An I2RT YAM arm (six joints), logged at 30 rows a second.
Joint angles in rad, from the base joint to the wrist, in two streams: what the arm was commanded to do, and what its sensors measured. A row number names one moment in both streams.
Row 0, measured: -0.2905, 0.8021, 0.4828, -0.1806, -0.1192, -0.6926
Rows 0 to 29, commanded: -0.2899, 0.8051, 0.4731, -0.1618, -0.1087, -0.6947; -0.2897, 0.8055, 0.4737, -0.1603, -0.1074, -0.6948; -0.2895, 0.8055, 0.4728, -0.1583, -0.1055, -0.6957; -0.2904, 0.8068, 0.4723, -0.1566, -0.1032, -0.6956; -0.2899, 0.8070, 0.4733, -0.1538, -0.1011, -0.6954; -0.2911, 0.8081, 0.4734, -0.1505, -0.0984, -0.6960; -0.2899, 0.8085, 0.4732, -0.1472, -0.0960, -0.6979; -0.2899, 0.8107, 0.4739, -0.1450, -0.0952, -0.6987; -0.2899, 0.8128, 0.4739, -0.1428, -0.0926, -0.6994; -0.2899, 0.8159, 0.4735, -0.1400, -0.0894, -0.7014; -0.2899, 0.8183, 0.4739, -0.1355, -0.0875, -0.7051; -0.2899, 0.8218, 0.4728, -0.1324, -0.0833, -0.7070; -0.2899, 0.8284, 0.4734, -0.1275, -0.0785, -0.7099; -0.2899, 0.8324, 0.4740, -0.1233, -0.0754, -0.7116; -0.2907, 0.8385, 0.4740, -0.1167, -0.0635, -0.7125; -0.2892, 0.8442, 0.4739, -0.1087, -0.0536, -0.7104; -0.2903, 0.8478, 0.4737, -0.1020, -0.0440, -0.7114; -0.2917, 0.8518, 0.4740, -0.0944, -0.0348, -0.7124; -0.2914, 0.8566, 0.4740, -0.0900, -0.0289, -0.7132; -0.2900, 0.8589, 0.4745, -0.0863, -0.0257, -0.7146; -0.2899, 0.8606, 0.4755, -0.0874, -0.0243, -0.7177; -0.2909, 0.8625, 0.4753, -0.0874, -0.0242, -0.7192; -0.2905, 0.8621, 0.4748, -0.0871, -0.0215, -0.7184; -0.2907, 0.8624, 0.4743, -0.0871, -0.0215, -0.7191; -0.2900, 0.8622, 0.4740, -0.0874, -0.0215, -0.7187; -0.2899, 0.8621, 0.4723, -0.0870, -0.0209, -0.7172; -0.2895, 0.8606, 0.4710, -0.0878, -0.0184, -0.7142; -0.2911, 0.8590, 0.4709, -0.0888, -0.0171, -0.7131; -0.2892, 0.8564, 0.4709, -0.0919, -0.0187, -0.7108; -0.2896, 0.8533, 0.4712, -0.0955, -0.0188, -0.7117
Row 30, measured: -0.2905, 0.8604, 0.4824, -0.1051, -0.0284, -0.7036
